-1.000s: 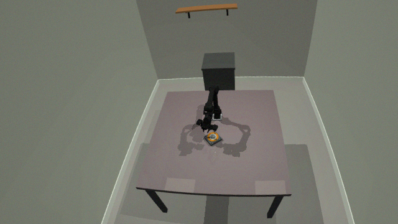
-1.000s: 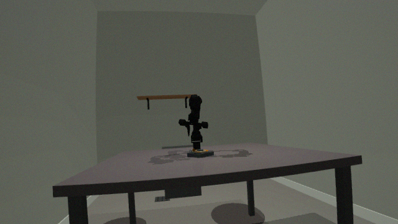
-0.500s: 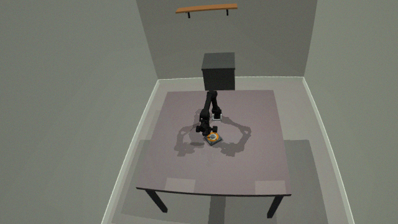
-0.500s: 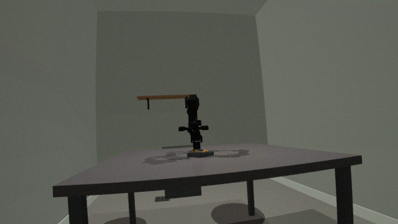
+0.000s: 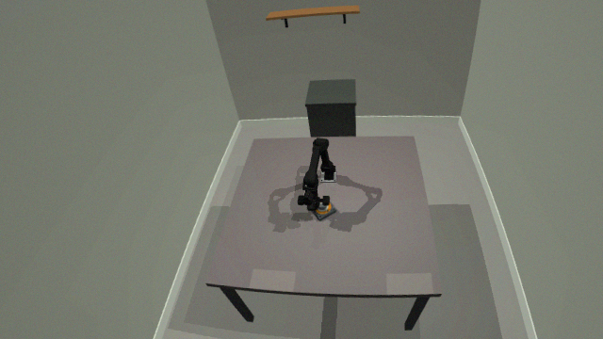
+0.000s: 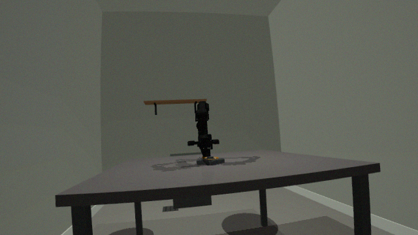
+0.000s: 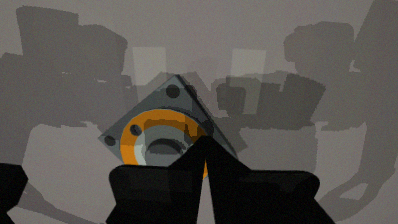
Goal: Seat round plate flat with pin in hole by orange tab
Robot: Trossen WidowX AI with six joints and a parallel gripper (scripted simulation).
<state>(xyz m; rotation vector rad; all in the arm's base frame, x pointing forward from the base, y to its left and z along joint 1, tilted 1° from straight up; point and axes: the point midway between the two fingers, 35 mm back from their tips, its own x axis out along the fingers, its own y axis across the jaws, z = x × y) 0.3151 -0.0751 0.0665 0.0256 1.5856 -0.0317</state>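
Now: gripper tip 2 cm past the round orange plate, 2 cm to the right of it and 1 cm above it. Round my gripper tip: grey square base 3 cm behind, 4 cm to the left, 2 cm below.
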